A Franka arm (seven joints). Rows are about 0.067 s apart.
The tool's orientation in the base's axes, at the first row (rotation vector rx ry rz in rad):
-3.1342, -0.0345, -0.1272
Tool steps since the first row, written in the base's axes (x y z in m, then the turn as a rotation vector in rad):
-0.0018, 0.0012, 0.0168, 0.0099, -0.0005, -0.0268
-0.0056, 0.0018, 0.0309, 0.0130, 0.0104, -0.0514
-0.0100, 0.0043, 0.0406, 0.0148, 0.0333, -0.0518
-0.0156, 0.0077, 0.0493, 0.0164, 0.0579, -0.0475
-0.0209, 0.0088, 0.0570, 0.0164, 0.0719, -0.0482
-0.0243, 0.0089, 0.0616, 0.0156, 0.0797, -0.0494
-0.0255, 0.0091, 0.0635, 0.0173, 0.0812, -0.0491
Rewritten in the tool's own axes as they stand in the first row. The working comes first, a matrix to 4 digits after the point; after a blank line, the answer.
The tool's axes in the first row as the columns of a matrix, in the base's axes (used below as rounded here):
0.9965, 0.0222, 0.0810
0.0218, -0.9997, 0.0055
0.0811, -0.0037, -0.9967

-0.0004, -0.0013, -0.0169, 0.0077, 0.0008, 0.0275
-0.0030, -0.0020, -0.0312, 0.0090, -0.0099, 0.0523
-0.0066, -0.0047, -0.0413, 0.0113, -0.0328, 0.0530
-0.0114, -0.0082, -0.0504, 0.0138, -0.0573, 0.0490
-0.0160, -0.0095, -0.0585, 0.0140, -0.0713, 0.0498
-0.0190, -0.0097, -0.0633, 0.0133, -0.0791, 0.0509
-0.0201, -0.0099, -0.0653, 0.0150, -0.0806, 0.0508

